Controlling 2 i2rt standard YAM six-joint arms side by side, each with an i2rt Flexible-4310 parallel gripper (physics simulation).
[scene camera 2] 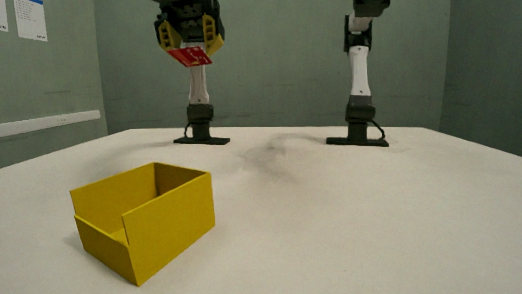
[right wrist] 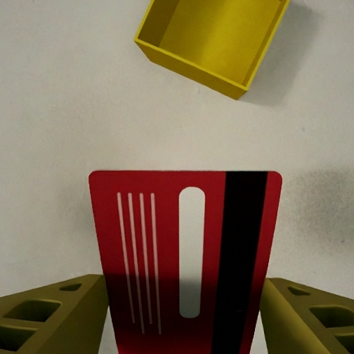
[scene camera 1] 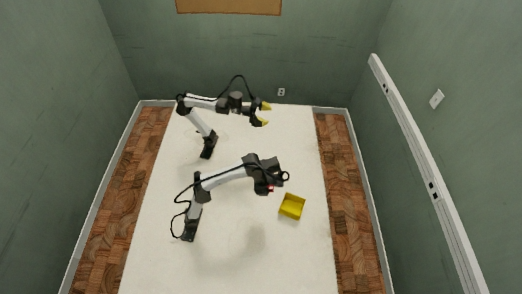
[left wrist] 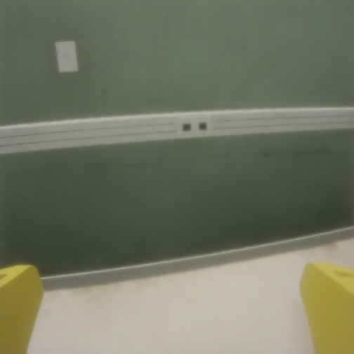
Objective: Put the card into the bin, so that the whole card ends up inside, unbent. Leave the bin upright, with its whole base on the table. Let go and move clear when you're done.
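Places are measured from the left arm's base along level axes (x ahead, y left, z up), in metres.
Pixels of known places: left gripper, fingertip midpoint: (scene camera 1: 270, 115); right gripper, fingertip midpoint: (scene camera 2: 192, 57) (scene camera 1: 264, 188); left arm's base, link origin: (scene camera 2: 356, 143) (scene camera 1: 209, 146); right arm's base, link origin: (scene camera 2: 201, 141) (scene camera 1: 192, 223).
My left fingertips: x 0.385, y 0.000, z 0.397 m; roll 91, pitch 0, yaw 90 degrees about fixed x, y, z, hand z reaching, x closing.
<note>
Ahead of a thing's pixels: the offset from my left fingertips to its top centre. Level surfaces: height alone.
The red card {dx +0.051, dy -0.328, dz -0.152 m} (scene camera 1: 270, 188) (scene camera 2: 192, 56) (right wrist: 167, 225) is held at its two long edges and looks flat. In the right wrist view it shows white lines, a white strip and a black stripe. My right gripper (scene camera 2: 193, 49) (right wrist: 183, 288) is shut on it, high above the table; its fingers are mostly hidden in scene camera 1. The yellow bin {dx +0.216, dy -0.307, dz -0.320 m} (scene camera 1: 290, 216) (scene camera 2: 172, 230) (right wrist: 190, 71) stands upright on the table, open at the top, with one lower side. It is apart from the card, beyond its far edge in the right wrist view. My left gripper (scene camera 1: 269, 114) (left wrist: 170, 279) is open and empty.
The white table top {dz -0.397 m} (scene camera 1: 240, 270) (scene camera 2: 350, 225) bears both arm bases. The left arm is raised over the upper part of the table in scene camera 1, away from the bin. The bin stands near the table's right edge there. A green wall (left wrist: 165, 210) faces the left wrist camera.
</note>
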